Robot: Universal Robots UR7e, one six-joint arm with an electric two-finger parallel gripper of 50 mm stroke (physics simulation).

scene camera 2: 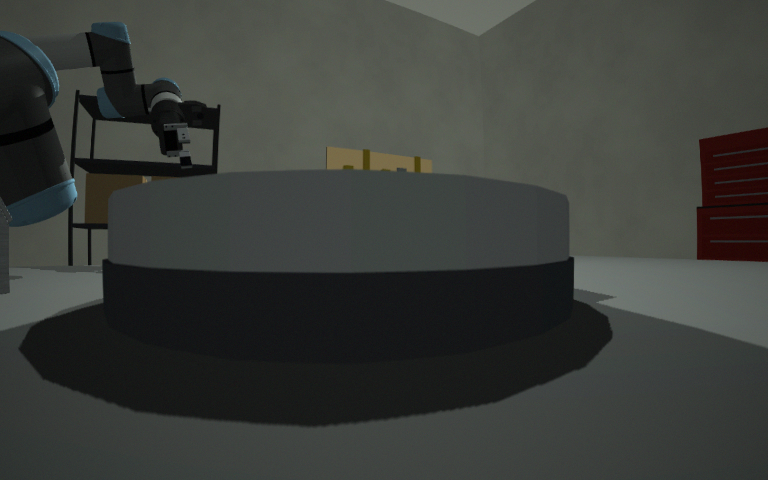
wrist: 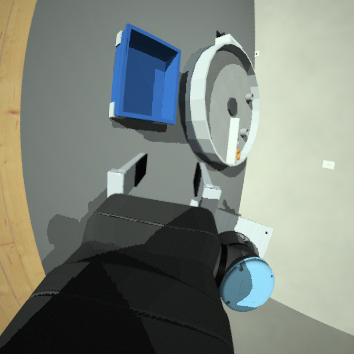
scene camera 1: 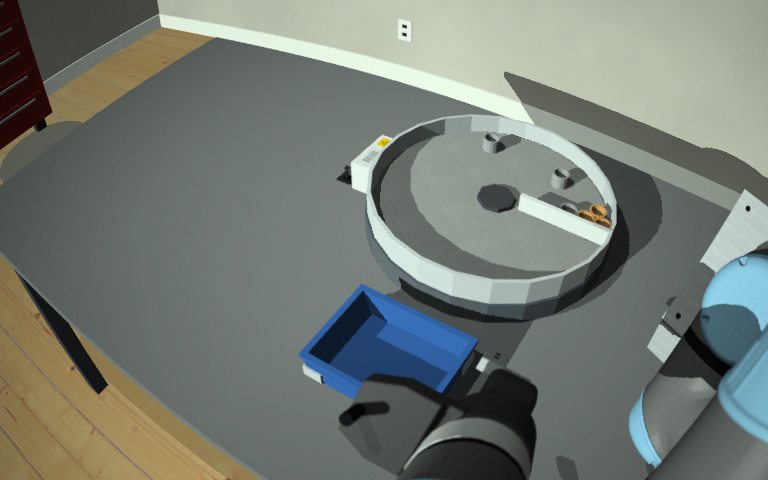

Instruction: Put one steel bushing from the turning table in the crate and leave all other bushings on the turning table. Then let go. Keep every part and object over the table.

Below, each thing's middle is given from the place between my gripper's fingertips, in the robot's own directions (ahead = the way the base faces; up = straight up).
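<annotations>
From my hand: blue crate (scene camera 1: 370,333) 17 cm ahead, 9 cm to the right, 20 cm below.
</annotations>
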